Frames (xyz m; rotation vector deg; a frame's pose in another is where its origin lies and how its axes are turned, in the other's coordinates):
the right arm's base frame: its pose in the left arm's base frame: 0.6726 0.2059 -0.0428 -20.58 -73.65 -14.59
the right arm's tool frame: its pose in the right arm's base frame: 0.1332 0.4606 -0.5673 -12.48 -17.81 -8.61
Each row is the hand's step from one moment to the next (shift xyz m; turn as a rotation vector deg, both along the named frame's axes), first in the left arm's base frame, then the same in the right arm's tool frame.
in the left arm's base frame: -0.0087 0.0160 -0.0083 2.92 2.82 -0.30
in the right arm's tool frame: -0.0070 0.0078 0.0170 -0.41 3.99 -0.70
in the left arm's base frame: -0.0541 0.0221 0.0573 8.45 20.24 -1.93
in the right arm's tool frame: 0.0620 -0.0128 0.0519 -1.81 21.35 5.09
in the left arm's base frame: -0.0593 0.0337 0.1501 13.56 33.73 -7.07
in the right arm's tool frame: 0.1553 -0.0051 0.0552 -6.82 35.22 9.22
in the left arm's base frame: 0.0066 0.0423 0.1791 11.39 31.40 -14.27
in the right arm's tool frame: 0.1795 0.0407 0.0045 -13.92 31.96 10.21
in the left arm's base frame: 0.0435 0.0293 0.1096 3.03 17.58 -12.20
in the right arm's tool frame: 0.1070 0.0507 -0.0272 -11.74 15.89 8.77
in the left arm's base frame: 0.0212 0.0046 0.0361 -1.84 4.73 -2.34
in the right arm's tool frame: 0.0346 0.0166 -0.0175 -2.02 2.74 4.43
